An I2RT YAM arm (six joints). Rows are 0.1 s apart.
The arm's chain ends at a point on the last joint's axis. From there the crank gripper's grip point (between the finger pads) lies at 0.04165 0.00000 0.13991 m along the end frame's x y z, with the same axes.
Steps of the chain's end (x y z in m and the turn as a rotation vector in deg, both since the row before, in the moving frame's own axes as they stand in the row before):
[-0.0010 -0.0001 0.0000 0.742 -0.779 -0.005]
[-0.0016 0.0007 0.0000 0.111 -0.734 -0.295]
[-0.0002 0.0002 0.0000 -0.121 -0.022 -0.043]
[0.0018 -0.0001 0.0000 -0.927 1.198 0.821]
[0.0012 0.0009 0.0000 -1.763 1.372 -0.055]
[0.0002 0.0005 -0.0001 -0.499 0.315 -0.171]
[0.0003 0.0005 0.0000 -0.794 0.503 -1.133]
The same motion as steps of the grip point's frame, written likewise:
[-0.0029 -0.0019 0.0005 0.742 -0.779 -0.005]
[-0.0034 0.0002 0.0005 0.111 -0.734 -0.295]
[-0.0003 0.0005 0.0000 -0.121 -0.022 -0.043]
[0.0047 0.0028 -0.0009 -0.927 1.198 0.821]
[0.0045 0.0051 -0.0011 -1.763 1.372 -0.055]
[0.0010 0.0016 -0.0003 -0.499 0.315 -0.171]
[0.0015 0.0016 -0.0004 -0.794 0.503 -1.133]

